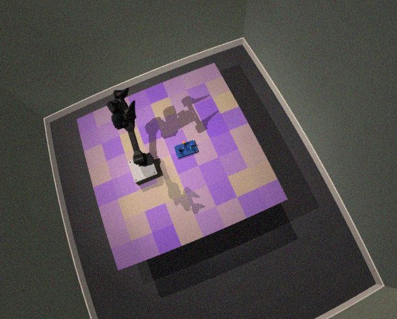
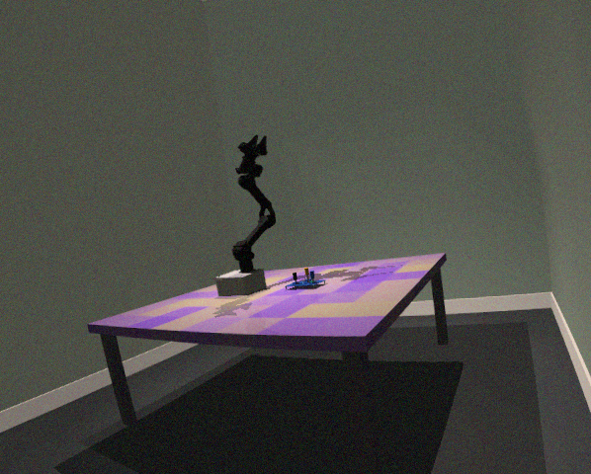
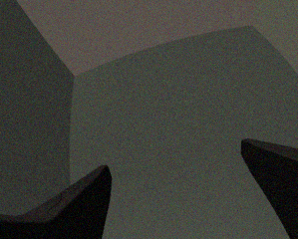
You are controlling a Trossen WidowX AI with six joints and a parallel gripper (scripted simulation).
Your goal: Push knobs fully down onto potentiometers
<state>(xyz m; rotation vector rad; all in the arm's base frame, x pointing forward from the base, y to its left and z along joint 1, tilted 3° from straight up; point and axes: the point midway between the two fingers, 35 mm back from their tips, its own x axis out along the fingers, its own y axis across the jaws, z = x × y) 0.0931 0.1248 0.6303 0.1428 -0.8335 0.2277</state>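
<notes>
Right now my gripper tip is 70 cm above the black knob, 14 cm short of it and 8 cm to the left of it.
</notes>
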